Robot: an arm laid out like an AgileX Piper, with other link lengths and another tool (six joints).
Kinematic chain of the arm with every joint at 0, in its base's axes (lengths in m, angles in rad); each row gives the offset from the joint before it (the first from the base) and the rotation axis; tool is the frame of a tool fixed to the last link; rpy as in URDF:
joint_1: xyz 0 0 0.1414 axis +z
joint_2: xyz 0 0 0 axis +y
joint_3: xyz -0.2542 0 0.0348 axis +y
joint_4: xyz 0.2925 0 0.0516 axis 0.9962 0 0.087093
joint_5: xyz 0 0 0 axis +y
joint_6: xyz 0.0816 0 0.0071 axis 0.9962 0 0.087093
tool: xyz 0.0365 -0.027 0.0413 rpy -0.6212 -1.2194 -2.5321
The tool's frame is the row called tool.
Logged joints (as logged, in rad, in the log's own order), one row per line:
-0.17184 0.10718 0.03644 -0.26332 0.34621 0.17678
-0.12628 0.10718 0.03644 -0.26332 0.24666 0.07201
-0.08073 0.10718 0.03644 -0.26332 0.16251 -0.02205
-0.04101 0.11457 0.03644 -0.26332 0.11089 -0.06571
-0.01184 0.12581 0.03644 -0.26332 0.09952 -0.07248
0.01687 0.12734 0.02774 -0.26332 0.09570 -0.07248
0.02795 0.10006 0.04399 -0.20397 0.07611 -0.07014
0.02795 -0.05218 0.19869 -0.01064 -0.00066 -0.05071
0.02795 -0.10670 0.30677 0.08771 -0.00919 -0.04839
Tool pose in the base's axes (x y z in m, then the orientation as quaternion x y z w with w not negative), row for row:
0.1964 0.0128 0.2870 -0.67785 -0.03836 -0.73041 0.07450
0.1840 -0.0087 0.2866 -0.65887 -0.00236 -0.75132 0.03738
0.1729 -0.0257 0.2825 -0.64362 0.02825 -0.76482 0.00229
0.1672 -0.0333 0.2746 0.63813 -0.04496 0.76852 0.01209
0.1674 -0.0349 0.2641 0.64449 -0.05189 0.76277 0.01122
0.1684 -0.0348 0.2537 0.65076 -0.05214 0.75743 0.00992
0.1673 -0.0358 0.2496 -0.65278 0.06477 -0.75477 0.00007
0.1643 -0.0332 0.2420 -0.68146 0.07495 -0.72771 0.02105
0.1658 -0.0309 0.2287 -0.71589 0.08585 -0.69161 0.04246
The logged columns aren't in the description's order. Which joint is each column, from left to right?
Columns, left to right: joint_3, joint_6, joint_5, joint_4, joint_2, joint_1.
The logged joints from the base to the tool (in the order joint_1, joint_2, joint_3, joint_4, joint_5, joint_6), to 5 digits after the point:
0.17678 0.34621 -0.17184 -0.26332 0.03644 0.10718
0.07201 0.24666 -0.12628 -0.26332 0.03644 0.10718
-0.02205 0.16251 -0.08073 -0.26332 0.03644 0.10718
-0.06571 0.11089 -0.04101 -0.26332 0.03644 0.11457
-0.07248 0.09952 -0.01184 -0.26332 0.03644 0.12581
-0.07248 0.09570 0.01687 -0.26332 0.02774 0.12734
-0.07014 0.07611 0.02795 -0.20397 0.04399 0.10006
-0.05071 -0.00066 0.02795 -0.01064 0.19869 -0.05218
-0.04839 -0.00919 0.02795 0.08771 0.30677 -0.10670

